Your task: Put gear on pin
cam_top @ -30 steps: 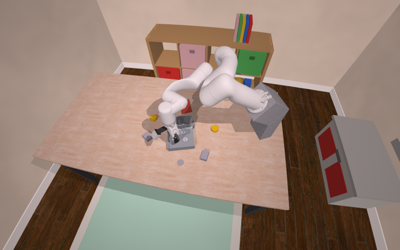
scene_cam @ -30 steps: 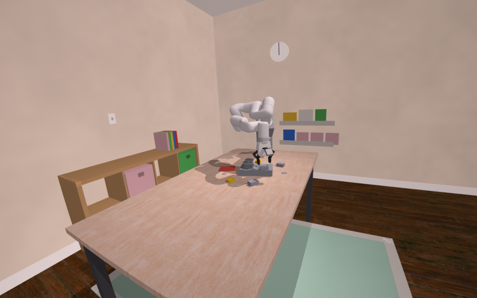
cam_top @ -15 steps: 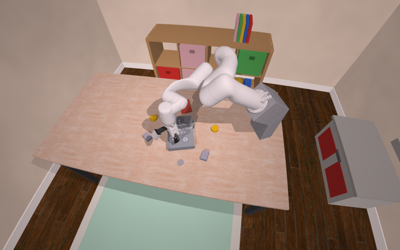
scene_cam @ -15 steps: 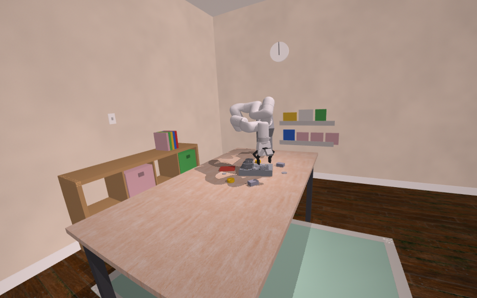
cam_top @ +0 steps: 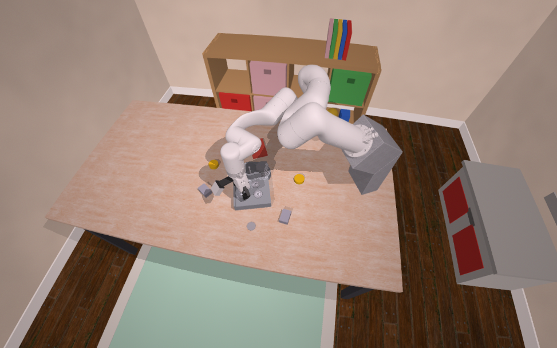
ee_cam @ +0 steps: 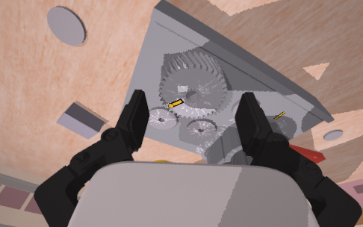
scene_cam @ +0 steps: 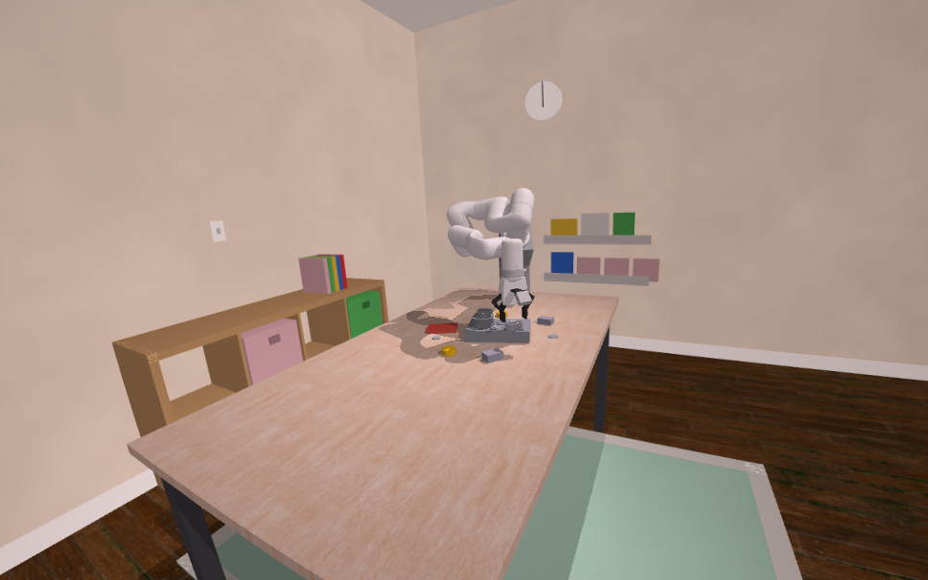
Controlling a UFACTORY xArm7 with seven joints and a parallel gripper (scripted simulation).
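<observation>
The grey gear lies 30 mm below my hand. Also, from my hand: yellow disc: 220 mm behind, 190 mm to the right, 80 mm below; then red block: 310 mm to the right, 80 mm below, 50 mm ahead.
</observation>
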